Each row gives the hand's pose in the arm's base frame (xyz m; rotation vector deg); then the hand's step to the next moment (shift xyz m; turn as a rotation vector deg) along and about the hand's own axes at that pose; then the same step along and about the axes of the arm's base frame.
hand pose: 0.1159 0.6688 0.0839 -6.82 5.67 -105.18
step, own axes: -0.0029 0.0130 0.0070 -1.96 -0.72 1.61
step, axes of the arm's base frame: 0.0141 -0.0007 0.0052 0.04 2.07 1.63
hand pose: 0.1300 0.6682 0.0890 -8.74 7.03 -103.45
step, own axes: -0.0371 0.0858 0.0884 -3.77 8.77 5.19
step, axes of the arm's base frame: 0.1058 0.0155 0.0716 10.16 1.57 3.52
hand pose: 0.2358 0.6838 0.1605 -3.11 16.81 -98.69
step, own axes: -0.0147 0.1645 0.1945 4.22 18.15 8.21
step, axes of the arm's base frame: 0.2002 -0.0411 0.1527 18.40 -8.07 3.30
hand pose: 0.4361 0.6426 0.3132 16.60 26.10 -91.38
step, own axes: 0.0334 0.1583 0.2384 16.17 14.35 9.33
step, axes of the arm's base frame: 0.1754 -0.1434 0.1780 13.77 -19.09 -0.66
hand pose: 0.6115 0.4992 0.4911 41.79 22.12 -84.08
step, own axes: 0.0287 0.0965 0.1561 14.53 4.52 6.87
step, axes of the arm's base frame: 0.0670 -0.1288 0.1159 4.49 -15.71 -3.44
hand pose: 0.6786 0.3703 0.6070 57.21 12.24 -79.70
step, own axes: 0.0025 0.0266 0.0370 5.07 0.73 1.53
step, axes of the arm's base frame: 0.0086 -0.0308 0.0325 1.18 -4.77 -2.10
